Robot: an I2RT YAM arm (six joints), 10 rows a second.
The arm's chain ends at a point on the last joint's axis. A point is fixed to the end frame.
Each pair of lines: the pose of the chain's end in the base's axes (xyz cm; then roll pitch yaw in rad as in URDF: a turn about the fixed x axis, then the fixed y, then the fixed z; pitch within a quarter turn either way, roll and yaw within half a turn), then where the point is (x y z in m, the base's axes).
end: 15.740 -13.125 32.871 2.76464 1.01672 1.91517
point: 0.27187 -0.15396 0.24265
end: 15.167 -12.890 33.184 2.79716 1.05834 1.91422
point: 0.26525 -0.15874 0.24678
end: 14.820 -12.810 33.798 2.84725 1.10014 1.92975
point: 0.26016 -0.16519 0.25363
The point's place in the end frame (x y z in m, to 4 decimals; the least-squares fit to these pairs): 0.0416 0.0576 0.1264
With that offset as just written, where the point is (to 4 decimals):
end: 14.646 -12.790 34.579 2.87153 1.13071 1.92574
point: 0.2574 -0.1706 0.2628
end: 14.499 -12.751 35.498 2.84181 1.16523 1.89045
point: 0.2575 -0.1734 0.2758
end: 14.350 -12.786 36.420 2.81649 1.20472 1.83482
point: 0.2560 -0.1801 0.2891
